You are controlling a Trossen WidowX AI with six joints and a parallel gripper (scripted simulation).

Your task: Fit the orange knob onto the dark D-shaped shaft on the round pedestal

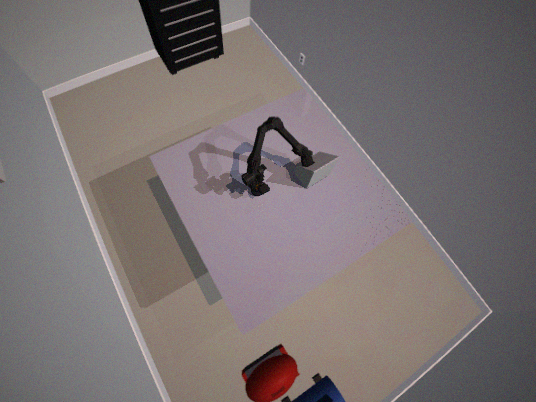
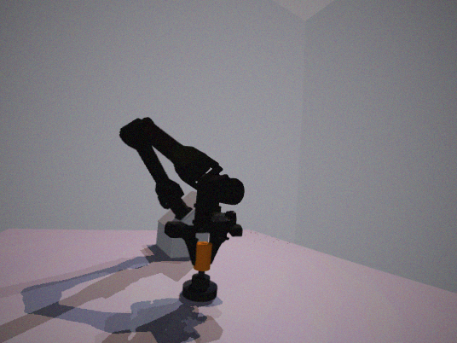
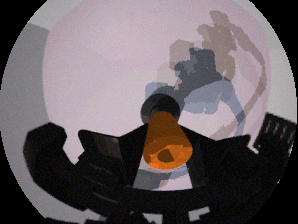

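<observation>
Now: the orange knob 20 mm above my gripper tip. The rest, counted from my gripper tip: dark round pedestal 40 mm below.
</observation>
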